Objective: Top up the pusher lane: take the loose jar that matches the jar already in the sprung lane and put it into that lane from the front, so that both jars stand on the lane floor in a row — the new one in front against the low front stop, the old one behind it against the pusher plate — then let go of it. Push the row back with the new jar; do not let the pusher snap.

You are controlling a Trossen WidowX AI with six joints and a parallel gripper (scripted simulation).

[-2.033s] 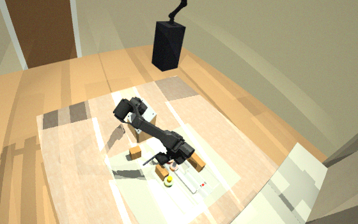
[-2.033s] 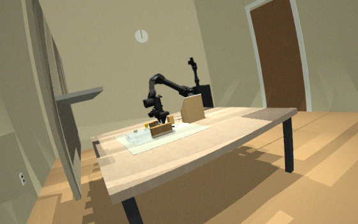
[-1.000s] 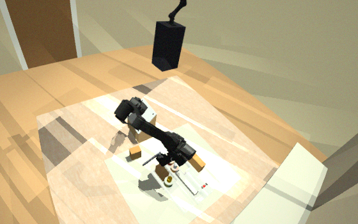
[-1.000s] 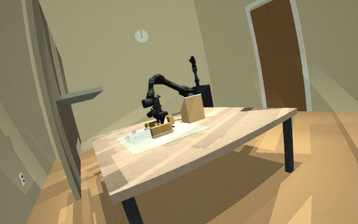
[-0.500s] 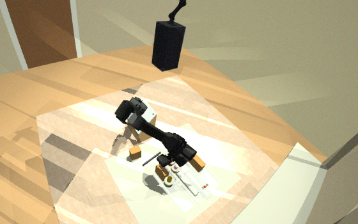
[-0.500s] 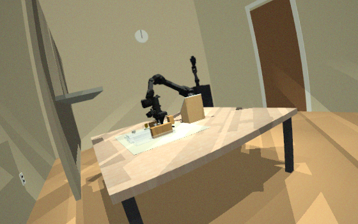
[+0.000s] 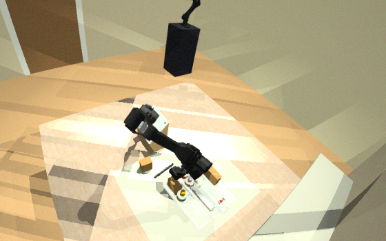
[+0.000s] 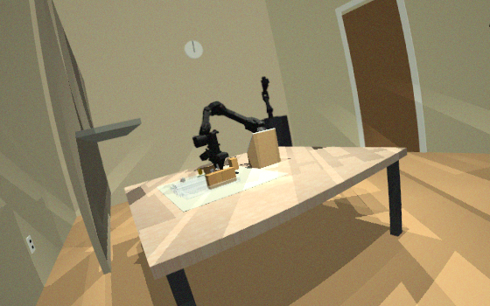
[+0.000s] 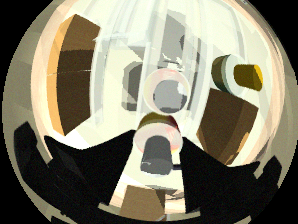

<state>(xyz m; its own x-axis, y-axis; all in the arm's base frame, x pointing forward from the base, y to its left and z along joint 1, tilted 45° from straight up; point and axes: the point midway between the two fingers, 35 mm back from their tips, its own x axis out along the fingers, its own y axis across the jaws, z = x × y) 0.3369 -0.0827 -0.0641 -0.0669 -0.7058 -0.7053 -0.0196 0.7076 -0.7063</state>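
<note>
Now: gripper tip 10 cm past the thin dark rod, 6 cm to the left of it and 4 cm above it. From my gripper tip the other things lie so: clear sprung lane (15 cm ahead, 2 cm to the left, 3 cm below).
</note>
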